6 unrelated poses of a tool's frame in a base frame.
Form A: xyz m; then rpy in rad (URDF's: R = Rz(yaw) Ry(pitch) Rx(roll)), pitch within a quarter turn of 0, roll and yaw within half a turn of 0.
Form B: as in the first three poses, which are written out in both.
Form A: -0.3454 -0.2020 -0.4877 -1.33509 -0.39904 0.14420
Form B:
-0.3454 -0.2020 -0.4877
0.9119 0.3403 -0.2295
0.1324 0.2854 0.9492
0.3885 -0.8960 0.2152

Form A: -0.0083 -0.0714 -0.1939 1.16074 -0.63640 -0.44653
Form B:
-0.0083 -0.0714 -0.1939
0.7254 -0.3194 -0.6097
-0.3473 0.5949 -0.7249
0.5943 0.7376 0.3206

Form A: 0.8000 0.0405 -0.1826 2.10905 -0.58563 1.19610
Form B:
0.8000 0.0405 -0.1826
0.3050 0.3034 0.9027
0.7755 -0.6293 -0.0506
0.5527 0.7155 -0.4272

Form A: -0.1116 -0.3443 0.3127 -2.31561 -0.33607 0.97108
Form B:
-0.1116 -0.3443 0.3127
0.5328 0.6964 -0.4808
0.7793 -0.1824 0.5995
0.3298 -0.6941 -0.6399

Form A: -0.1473 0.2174 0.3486 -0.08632 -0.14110 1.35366
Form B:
-0.1473 0.2174 0.3486
0.2133 -0.9703 -0.1144
0.9668 0.2265 -0.1182
0.1406 -0.0854 0.9864

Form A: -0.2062 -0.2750 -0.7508 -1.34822 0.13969 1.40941
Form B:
-0.2062 -0.2750 -0.7508
0.1591 -0.2397 -0.9577
0.9774 -0.0986 0.1871
-0.1392 -0.9658 0.2186

